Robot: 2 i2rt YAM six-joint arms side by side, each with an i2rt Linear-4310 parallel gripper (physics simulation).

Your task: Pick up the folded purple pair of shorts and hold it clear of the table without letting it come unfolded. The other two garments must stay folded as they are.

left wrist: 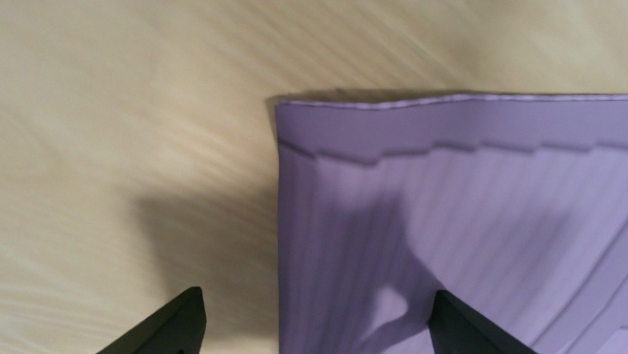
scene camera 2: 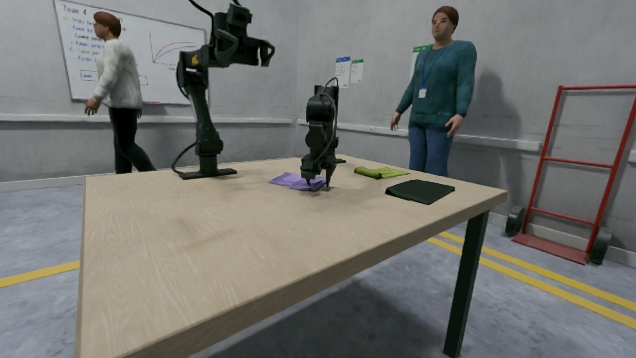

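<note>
The folded purple shorts point(scene camera 2: 288, 180) point(left wrist: 480, 200) lie flat on the table point(scene camera 2: 200, 240). My left gripper point(scene camera 2: 318, 185) point(left wrist: 317, 304) is open and low at the shorts' right end in the scene view. In the left wrist view its fingers stand astride the shorts' left edge, one over bare wood and one over the cloth. Whether the tips touch anything is unclear. My right gripper point(scene camera 2: 266, 56) is open, high above the table's back. The folded lime-green garment point(scene camera 2: 382, 173) and the folded dark green garment point(scene camera 2: 421, 191) lie to the right of the shorts.
The right arm's base point(scene camera 2: 208, 173) stands at the table's back left. The left arm rises behind the shorts. Two people stand beyond the table, near a whiteboard point(scene camera 2: 170, 55) and the wall. A red hand truck point(scene camera 2: 544, 135) stands at the right.
</note>
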